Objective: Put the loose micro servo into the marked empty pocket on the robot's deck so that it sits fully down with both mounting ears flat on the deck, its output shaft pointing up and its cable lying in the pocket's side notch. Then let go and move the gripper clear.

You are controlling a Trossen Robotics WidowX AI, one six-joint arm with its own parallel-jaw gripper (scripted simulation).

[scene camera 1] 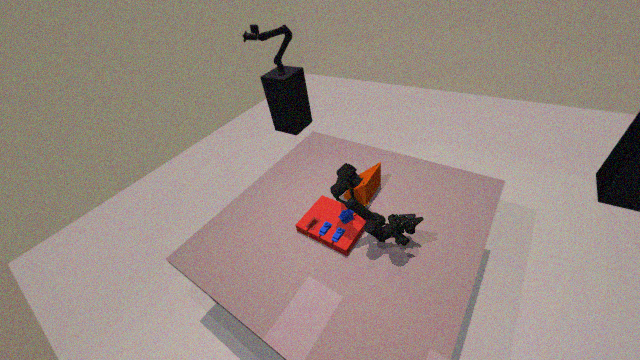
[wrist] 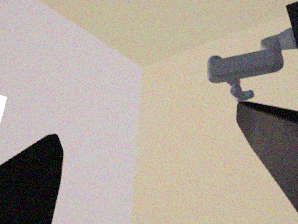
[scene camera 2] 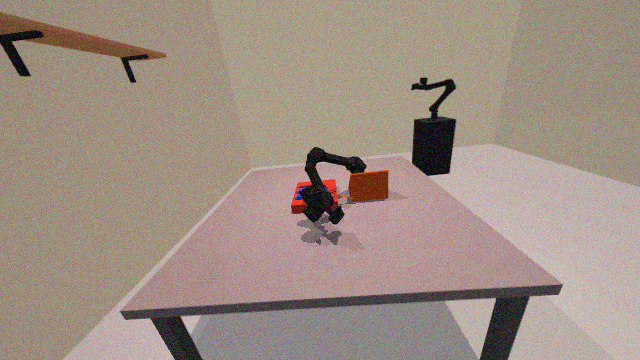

Observation:
My gripper is open and holds nothing. Also in view: a red deck.
My gripper also shows in scene camera 1 and in the wrist view.

